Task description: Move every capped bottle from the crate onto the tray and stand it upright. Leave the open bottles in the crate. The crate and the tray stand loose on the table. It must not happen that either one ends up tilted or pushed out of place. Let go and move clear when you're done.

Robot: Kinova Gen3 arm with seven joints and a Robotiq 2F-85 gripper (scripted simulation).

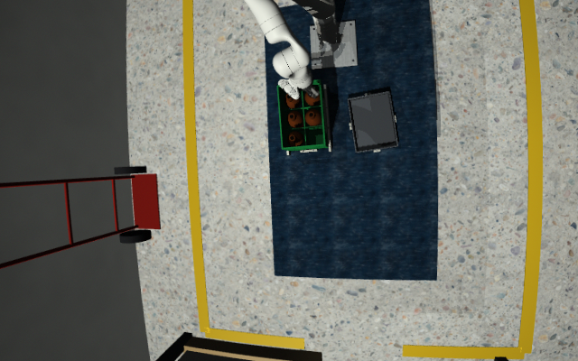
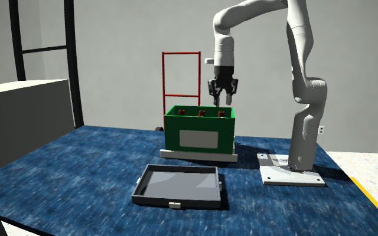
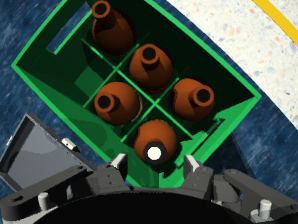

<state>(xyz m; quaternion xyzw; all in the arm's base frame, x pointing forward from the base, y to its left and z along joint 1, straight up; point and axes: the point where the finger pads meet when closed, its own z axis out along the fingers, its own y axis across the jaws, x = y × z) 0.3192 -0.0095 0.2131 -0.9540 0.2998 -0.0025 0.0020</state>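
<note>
My hand is 14 cm above the bottle. Round my hand: grey tray: 6 cm ahead, 28 cm to the left, 21 cm below; then green crate: 10 cm ahead, 2 cm to the right, 14 cm below.
</note>
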